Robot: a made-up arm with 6 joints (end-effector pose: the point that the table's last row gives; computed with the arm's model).
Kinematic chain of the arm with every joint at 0, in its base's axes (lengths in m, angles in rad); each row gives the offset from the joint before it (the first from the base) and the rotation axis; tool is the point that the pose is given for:
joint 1: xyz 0 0 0.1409 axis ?
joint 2: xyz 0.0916 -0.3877 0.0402 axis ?
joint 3: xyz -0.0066 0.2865 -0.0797 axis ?
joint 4: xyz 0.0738 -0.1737 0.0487 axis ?
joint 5: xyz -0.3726 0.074 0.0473 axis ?
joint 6: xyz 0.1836 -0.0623 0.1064 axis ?
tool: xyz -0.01 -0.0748 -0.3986
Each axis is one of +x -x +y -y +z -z.
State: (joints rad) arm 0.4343 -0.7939 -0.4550 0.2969 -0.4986 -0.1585
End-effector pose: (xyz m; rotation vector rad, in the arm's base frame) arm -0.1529 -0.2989 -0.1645 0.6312 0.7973 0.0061
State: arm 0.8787 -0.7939 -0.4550 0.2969 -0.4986 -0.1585
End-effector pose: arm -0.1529 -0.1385 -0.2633 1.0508 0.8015 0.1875
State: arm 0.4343 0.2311 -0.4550 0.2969 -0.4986 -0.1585
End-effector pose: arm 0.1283 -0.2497 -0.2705 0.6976 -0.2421 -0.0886
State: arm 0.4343 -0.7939 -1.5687 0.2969 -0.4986 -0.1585
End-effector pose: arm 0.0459 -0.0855 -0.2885 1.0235 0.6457 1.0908
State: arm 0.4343 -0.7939 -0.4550 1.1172 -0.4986 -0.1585
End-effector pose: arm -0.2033 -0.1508 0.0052 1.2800 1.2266 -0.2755
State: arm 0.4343 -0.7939 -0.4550 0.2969 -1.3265 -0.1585
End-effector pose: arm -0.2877 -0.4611 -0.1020 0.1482 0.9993 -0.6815
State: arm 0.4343 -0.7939 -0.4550 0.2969 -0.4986 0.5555
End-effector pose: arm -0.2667 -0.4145 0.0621 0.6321 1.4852 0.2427
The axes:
joint 1: +x
joint 2: -y
joint 3: -z
joint 4: +x
joint 5: +z
joint 6: +y

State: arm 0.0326 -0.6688 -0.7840 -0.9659 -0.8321 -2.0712
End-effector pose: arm 0.4511 -0.2355 0.5300 -0.1903 -2.0484 0.7297
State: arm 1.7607 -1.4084 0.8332 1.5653 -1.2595 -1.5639
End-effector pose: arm -0.5198 -0.3252 -0.0529 -0.1597 1.4635 -0.8533
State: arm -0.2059 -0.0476 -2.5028 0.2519 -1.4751 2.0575
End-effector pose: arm 0.4898 -0.2494 0.5858 -1.2603 2.2119 0.3597
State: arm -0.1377 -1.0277 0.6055 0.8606 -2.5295 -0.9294
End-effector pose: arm -0.4374 0.2865 0.7005 1.8760 -0.8876 2.2056
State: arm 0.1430 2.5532 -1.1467 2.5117 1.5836 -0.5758
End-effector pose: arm -0.4004 -0.4155 -0.0265 -0.6671 0.3635 -2.5813
